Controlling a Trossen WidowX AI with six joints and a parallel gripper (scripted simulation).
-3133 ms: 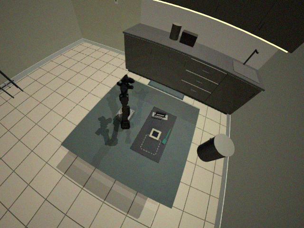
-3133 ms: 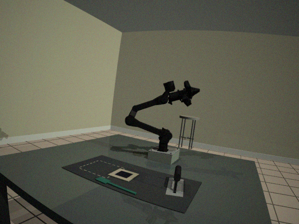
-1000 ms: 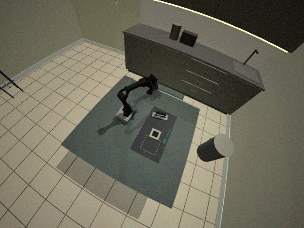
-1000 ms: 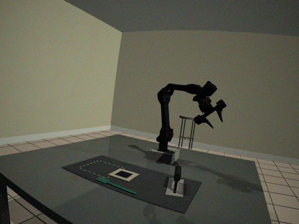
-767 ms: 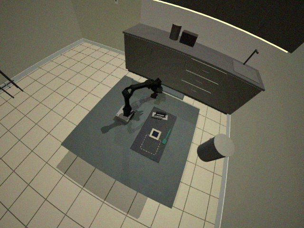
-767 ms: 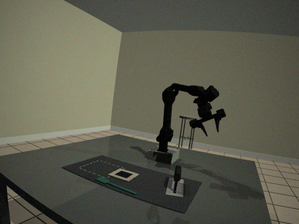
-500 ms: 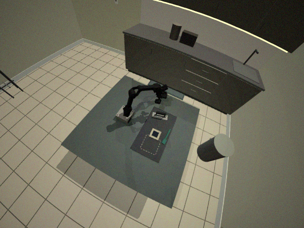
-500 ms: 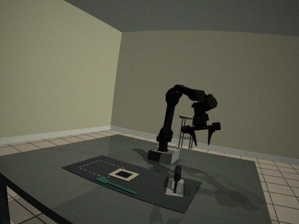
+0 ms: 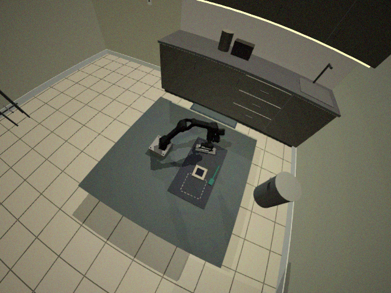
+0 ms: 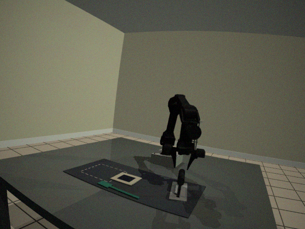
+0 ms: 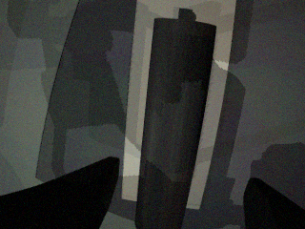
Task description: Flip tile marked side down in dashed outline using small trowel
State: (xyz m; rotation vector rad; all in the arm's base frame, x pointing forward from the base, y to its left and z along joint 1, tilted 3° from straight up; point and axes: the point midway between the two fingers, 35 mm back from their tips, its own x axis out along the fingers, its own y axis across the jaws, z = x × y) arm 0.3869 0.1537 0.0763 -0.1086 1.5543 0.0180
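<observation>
Right now the trowel is 7 cm below my gripper tip, 2 cm behind it and 1 cm to the left of it. Also, from my gripper tip: tile (25 cm to the right, 10 cm below, 1 cm ahead); then dark mat (21 cm to the right, 13 cm below, 1 cm ahead); then green flat tool (26 cm to the right, 14 cm ahead, 10 cm below).
</observation>
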